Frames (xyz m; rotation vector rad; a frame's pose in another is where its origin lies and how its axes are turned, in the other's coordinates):
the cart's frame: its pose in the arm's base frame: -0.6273 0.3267 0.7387 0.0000 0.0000 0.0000
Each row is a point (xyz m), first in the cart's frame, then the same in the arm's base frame.
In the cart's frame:
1: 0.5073 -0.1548 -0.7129
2: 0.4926 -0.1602 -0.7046
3: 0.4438 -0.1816 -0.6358
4: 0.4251 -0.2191 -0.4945
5: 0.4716 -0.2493 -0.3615
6: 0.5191 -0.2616 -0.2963
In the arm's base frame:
1: -0.1200 0.1719 0.0258
2: -0.1347 0.1665 0.0341
3: -0.1835 0.1451 0.1029
4: -0.2022 0.1076 0.2442
5: -0.1557 0.0774 0.3772
6: -0.1082 0.0651 0.4424

